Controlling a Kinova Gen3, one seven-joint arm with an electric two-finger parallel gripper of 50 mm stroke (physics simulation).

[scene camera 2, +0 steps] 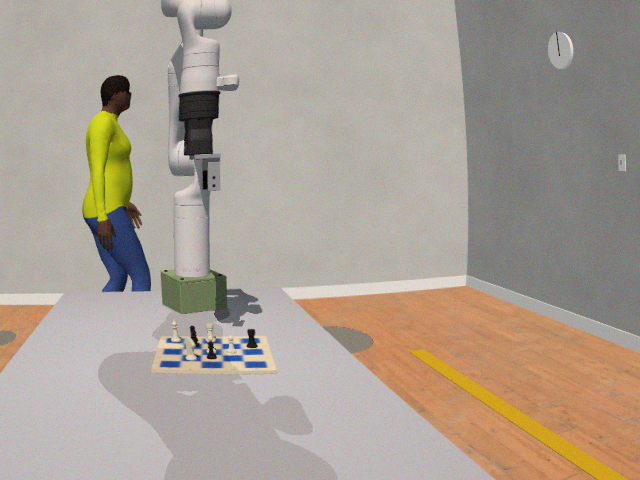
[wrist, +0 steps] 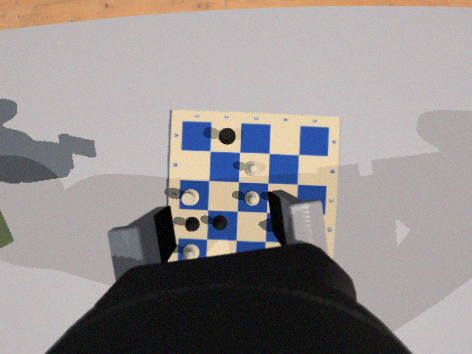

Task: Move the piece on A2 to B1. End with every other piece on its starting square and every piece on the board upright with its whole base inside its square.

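Places are measured from the arm's base along level axes (x back, y down, z right), in millimetres.
Pixels of known places: gripper, between the fingertips: [scene camera 2: 210, 190] [wrist: 221, 219]; arm's base, origin of its link: [scene camera 2: 192, 273].
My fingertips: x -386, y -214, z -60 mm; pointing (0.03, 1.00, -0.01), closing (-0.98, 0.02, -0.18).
Note:
For each thing: its middle in the pictures, then the offset to it from my fingertips. "*": a spot on its surface instead.
- black rook-shaped piece, middle of its body: [wrist: 227, 135] [scene camera 2: 251, 338] dx +9, dy +275, dz -66 mm
- Square B1, a spot on its surface: [wrist: 192, 166] * dx +52, dy +292, dz -26 mm
- B3, middle of its body: [wrist: 253, 168] [scene camera 2: 231, 343] dx -25, dy +276, dz -26 mm
- C1, middle of its body: [wrist: 189, 198] [scene camera 2: 210, 332] dx +53, dy +275, dz +14 mm
- C3, middle of its body: [wrist: 252, 199] dx -26, dy +276, dz +12 mm
- E1, middle of its body: [wrist: 189, 255] [scene camera 2: 174, 330] dx +50, dy +270, dz +86 mm
- D1, middle of its body: [wrist: 191, 225] dx +49, dy +276, dz +49 mm
- D2, middle of its body: [wrist: 219, 224] dx +13, dy +276, dz +46 mm
- white knight, middle of its body: [scene camera 2: 190, 348] dx -70, dy +272, dz +49 mm
- black piece, middle of its body: [scene camera 2: 211, 349] dx -63, dy +276, dz +12 mm
The black rook-shaped piece [scene camera 2: 251, 337] [wrist: 227, 135] stands upright on A2 of the blue and cream board [scene camera 2: 178, 369] [wrist: 334, 155]. Square B1 [wrist: 192, 166] is bare cream, diagonally beside it. My gripper [scene camera 2: 207, 187] [wrist: 221, 219] is open and empty, high above the board. In the wrist view its fingers frame the board's lower part, with the A2 piece beyond them. The right finger and gripper body hide part of rows C, D and E.
White pieces stand on B3 [scene camera 2: 231, 345] [wrist: 253, 168], C1 [wrist: 190, 197], C3 [wrist: 251, 198] and E1 [scene camera 2: 175, 331] [wrist: 190, 251]. Black pieces stand on D1 [wrist: 192, 223] and D2 [wrist: 219, 222]. A white knight [scene camera 2: 190, 350] and a black piece [scene camera 2: 210, 350] stand nearer the scene camera. A person [scene camera 2: 109, 165] stands behind the table.

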